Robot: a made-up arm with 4 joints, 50 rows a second.
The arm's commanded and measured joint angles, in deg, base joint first. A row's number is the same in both.
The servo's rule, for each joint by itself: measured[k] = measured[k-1] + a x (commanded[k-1-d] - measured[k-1]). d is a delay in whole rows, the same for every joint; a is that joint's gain. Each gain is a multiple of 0.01, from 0.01 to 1. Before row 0 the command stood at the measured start. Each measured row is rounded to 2 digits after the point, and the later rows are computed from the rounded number. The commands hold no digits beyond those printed.
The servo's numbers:
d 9
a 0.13 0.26 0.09 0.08
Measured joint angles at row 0:
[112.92, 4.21, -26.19, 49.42]
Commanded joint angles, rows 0 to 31:
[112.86, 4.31, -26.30, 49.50]
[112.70, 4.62, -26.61, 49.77]
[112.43, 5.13, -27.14, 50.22]
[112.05, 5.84, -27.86, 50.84]
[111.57, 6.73, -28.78, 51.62]
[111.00, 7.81, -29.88, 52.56]
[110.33, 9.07, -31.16, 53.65]
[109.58, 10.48, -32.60, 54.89]
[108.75, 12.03, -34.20, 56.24]
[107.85, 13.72, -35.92, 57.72]
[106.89, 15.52, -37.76, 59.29]
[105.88, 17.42, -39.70, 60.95]
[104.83, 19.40, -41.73, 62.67]
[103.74, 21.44, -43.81, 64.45]
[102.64, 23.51, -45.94, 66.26]
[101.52, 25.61, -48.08, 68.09]
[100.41, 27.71, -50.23, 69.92]
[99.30, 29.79, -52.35, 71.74]
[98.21, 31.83, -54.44, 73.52]
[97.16, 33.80, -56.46, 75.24]
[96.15, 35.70, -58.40, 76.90]
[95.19, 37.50, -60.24, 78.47]
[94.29, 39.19, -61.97, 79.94]
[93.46, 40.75, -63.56, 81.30]
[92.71, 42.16, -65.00, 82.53]
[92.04, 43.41, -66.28, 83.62]
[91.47, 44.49, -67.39, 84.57]
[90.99, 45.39, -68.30, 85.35]
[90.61, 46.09, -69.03, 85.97]
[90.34, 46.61, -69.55, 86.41]
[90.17, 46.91, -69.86, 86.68]
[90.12, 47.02, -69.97, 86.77]
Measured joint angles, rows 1 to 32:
[112.92, 4.21, -26.19, 49.42]
[112.92, 4.21, -26.19, 49.42]
[112.92, 4.21, -26.19, 49.42]
[112.92, 4.21, -26.19, 49.42]
[112.92, 4.21, -26.19, 49.42]
[112.92, 4.21, -26.19, 49.42]
[112.92, 4.21, -26.19, 49.42]
[112.92, 4.21, -26.19, 49.42]
[112.92, 4.21, -26.19, 49.42]
[112.91, 4.24, -26.20, 49.43]
[112.88, 4.34, -26.24, 49.46]
[112.82, 4.55, -26.32, 49.52]
[112.72, 4.89, -26.46, 49.63]
[112.57, 5.37, -26.67, 49.79]
[112.37, 6.00, -26.96, 50.01]
[112.10, 6.80, -27.34, 50.30]
[111.77, 7.76, -27.81, 50.67]
[111.38, 8.87, -28.39, 51.12]
[110.92, 10.13, -29.07, 51.65]
[110.40, 11.53, -29.85, 52.26]
[109.81, 13.06, -30.74, 52.96]
[109.16, 14.71, -31.73, 53.74]
[108.46, 16.46, -32.82, 54.60]
[107.70, 18.29, -34.00, 55.53]
[106.90, 20.19, -35.27, 56.53]
[106.06, 22.15, -36.62, 57.60]
[105.18, 24.14, -38.04, 58.73]
[104.27, 26.14, -39.52, 59.91]
[103.35, 28.13, -41.04, 61.14]
[102.41, 30.10, -42.60, 62.40]
[101.47, 32.02, -44.19, 63.69]
[100.54, 33.88, -45.79, 64.99]

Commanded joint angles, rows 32 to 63:
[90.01, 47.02, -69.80, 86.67]
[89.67, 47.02, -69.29, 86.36]
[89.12, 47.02, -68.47, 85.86]
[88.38, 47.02, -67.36, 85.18]
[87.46, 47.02, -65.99, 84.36]
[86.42, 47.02, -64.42, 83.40]
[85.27, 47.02, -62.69, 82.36]
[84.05, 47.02, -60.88, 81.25]
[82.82, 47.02, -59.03, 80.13]
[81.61, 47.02, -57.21, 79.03]
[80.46, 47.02, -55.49, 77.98]
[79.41, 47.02, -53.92, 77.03]
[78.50, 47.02, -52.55, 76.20]
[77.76, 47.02, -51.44, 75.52]
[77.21, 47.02, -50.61, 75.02]
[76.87, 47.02, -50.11, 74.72]
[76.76, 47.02, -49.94, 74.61]
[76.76, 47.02, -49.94, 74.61]
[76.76, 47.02, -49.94, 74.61]
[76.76, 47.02, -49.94, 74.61]
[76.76, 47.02, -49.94, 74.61]
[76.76, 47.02, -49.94, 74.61]
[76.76, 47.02, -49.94, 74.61]
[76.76, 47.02, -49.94, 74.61]
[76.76, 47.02, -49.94, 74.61]
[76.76, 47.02, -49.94, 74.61]
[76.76, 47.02, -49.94, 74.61]
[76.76, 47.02, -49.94, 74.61]
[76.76, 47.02, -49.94, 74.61]
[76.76, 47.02, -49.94, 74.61]
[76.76, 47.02, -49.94, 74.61]
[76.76, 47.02, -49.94, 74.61]
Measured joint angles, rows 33 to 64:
[99.62, 35.67, -47.39, 66.29]
[98.72, 37.36, -48.97, 67.59]
[97.85, 38.93, -50.53, 68.87]
[97.02, 40.38, -52.05, 70.13]
[96.24, 41.68, -53.51, 71.35]
[95.51, 42.83, -54.91, 72.52]
[94.84, 43.81, -56.23, 73.63]
[94.23, 44.62, -57.46, 74.67]
[93.70, 45.24, -58.59, 75.64]
[93.22, 45.70, -59.60, 76.52]
[92.76, 46.04, -60.47, 77.31]
[92.29, 46.29, -61.19, 77.99]
[91.78, 46.48, -61.75, 78.57]
[91.22, 46.62, -62.13, 79.03]
[90.60, 46.72, -62.34, 79.38]
[89.91, 46.80, -62.37, 79.62]
[89.15, 46.86, -62.24, 79.75]
[88.33, 46.90, -61.95, 79.78]
[87.46, 46.93, -61.52, 79.72]
[86.55, 46.95, -60.98, 79.58]
[85.62, 46.97, -60.34, 79.38]
[84.69, 46.98, -59.64, 79.13]
[83.79, 46.99, -58.90, 78.84]
[82.93, 47.00, -58.15, 78.53]
[82.14, 47.01, -57.43, 78.23]
[81.44, 47.01, -56.76, 77.94]
[80.83, 47.01, -56.15, 77.67]
[80.30, 47.01, -55.59, 77.43]
[79.84, 47.01, -55.08, 77.20]
[79.44, 47.01, -54.62, 76.99]
[79.09, 47.01, -54.20, 76.80]
[78.79, 47.01, -53.82, 76.62]

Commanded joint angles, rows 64 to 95:
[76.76, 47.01, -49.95, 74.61]
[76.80, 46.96, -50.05, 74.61]
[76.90, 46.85, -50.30, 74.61]
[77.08, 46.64, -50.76, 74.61]
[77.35, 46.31, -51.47, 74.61]
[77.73, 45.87, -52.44, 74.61]
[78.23, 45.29, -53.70, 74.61]
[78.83, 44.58, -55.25, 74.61]
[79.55, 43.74, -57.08, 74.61]
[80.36, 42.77, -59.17, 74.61]
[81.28, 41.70, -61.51, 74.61]
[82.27, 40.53, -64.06, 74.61]
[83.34, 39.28, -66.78, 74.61]
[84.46, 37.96, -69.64, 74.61]
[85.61, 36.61, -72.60, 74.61]
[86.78, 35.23, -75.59, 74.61]
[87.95, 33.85, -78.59, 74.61]
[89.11, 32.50, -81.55, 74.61]
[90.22, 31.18, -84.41, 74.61]
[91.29, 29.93, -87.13, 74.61]
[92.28, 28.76, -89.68, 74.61]
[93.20, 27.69, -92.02, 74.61]
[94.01, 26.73, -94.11, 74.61]
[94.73, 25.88, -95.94, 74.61]
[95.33, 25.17, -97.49, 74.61]
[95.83, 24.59, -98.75, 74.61]
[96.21, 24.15, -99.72, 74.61]
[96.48, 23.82, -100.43, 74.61]
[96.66, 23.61, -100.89, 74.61]
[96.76, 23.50, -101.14, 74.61]
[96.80, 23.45, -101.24, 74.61]
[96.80, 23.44, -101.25, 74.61]
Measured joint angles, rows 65 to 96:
[78.53, 47.01, -53.47, 76.46]
[78.30, 47.01, -53.15, 76.31]
[78.10, 47.01, -52.86, 76.17]
[77.93, 47.01, -52.60, 76.05]
[77.78, 47.01, -52.36, 75.93]
[77.65, 47.01, -52.14, 75.82]
[77.53, 47.01, -51.94, 75.72]
[77.43, 47.01, -51.76, 75.63]
[77.34, 47.01, -51.60, 75.55]
[77.26, 47.01, -51.45, 75.47]
[77.20, 47.00, -51.32, 75.40]
[77.16, 46.96, -51.23, 75.34]
[77.15, 46.88, -51.19, 75.28]
[77.18, 46.73, -51.22, 75.23]
[77.25, 46.51, -51.33, 75.18]
[77.38, 46.19, -51.54, 75.13]
[77.57, 45.77, -51.87, 75.09]
[77.83, 45.24, -52.34, 75.05]
[78.16, 44.60, -52.95, 75.01]
[78.57, 43.85, -53.72, 74.98]
[79.05, 42.99, -54.65, 74.95]
[79.61, 42.03, -55.74, 74.92]
[80.24, 40.97, -56.99, 74.90]
[80.94, 39.84, -58.39, 74.88]
[81.70, 38.64, -59.94, 74.86]
[82.51, 37.39, -61.62, 74.84]
[83.37, 36.12, -63.41, 74.82]
[84.26, 34.84, -65.30, 74.80]
[85.17, 33.56, -67.26, 74.78]
[86.09, 32.31, -69.28, 74.77]
[87.01, 31.11, -71.33, 74.76]
[87.92, 29.97, -73.38, 74.75]

